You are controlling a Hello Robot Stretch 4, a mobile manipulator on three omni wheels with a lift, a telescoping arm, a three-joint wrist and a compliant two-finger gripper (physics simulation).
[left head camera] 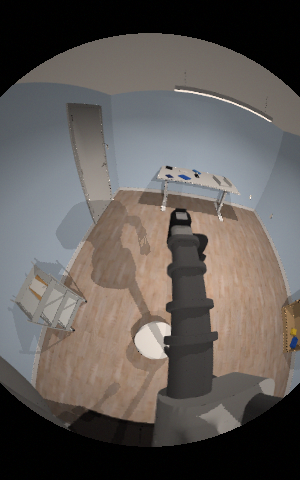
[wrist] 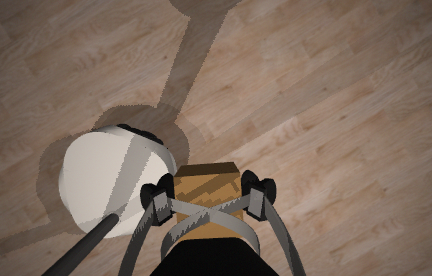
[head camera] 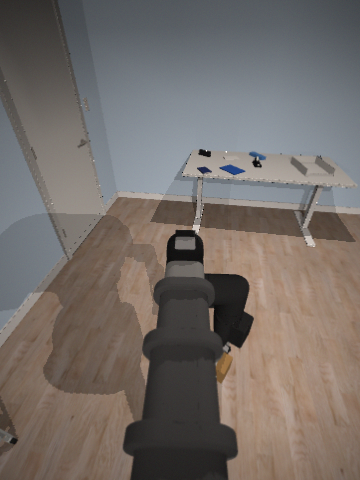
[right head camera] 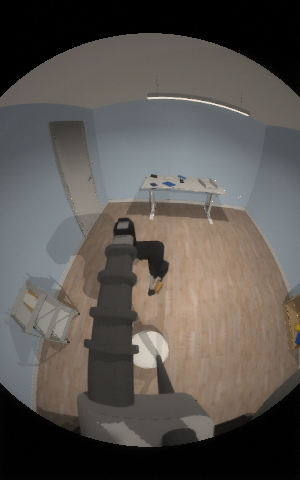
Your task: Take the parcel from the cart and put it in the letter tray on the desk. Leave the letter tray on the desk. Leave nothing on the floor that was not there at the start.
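Places are measured from the robot's base along level axes (x ahead, y left, z up), in millimetres.
Pixels of known places: gripper, fingertip midpoint: (wrist: 208,187) (head camera: 216,368) (right head camera: 155,287); robot's base at its link origin: (left head camera: 154,339) (wrist: 128,174) (right head camera: 147,348).
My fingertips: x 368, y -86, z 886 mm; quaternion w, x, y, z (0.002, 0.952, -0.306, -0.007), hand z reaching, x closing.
For each thing: its top centre in the pictures, then the offset to it from my fingertips. "*": a spot on its surface instead.
- orange-brown box at its top centre: (wrist: 209,207) (head camera: 219,359) (right head camera: 155,283) dx -1, dy -3, dz +51 mm
- cart at a spot on its surface: (left head camera: 60,296) * dx -105, dy +1067, dz -516 mm
- dark blue item at its top centre: (head camera: 204,169) dx +1893, dy -74, dz -181 mm
The parcel, an orange-brown box (head camera: 224,368) (right head camera: 158,286) (wrist: 209,187), is held between the fingertips of my gripper (wrist: 208,187), which is shut on it above the floor. In the left head camera view the arm hides the parcel. The desk (head camera: 272,175) (left head camera: 202,185) (right head camera: 192,188) stands against the far wall, well beyond the gripper. The letter tray (head camera: 299,165) (left head camera: 219,182) (right head camera: 202,184), light grey with raised sides, sits on the right part of the desk top. The cart (left head camera: 60,296) (right head camera: 54,306) stands at the left wall.
A dark box-like item (head camera: 205,152), a dark blue item (head camera: 204,170), a blue item (head camera: 232,169) and a small black item (head camera: 257,162) lie on the desk. A door (head camera: 47,115) is at the left. An open box (left head camera: 286,330) stands at the right wall. My round white base (wrist: 100,185) is below.
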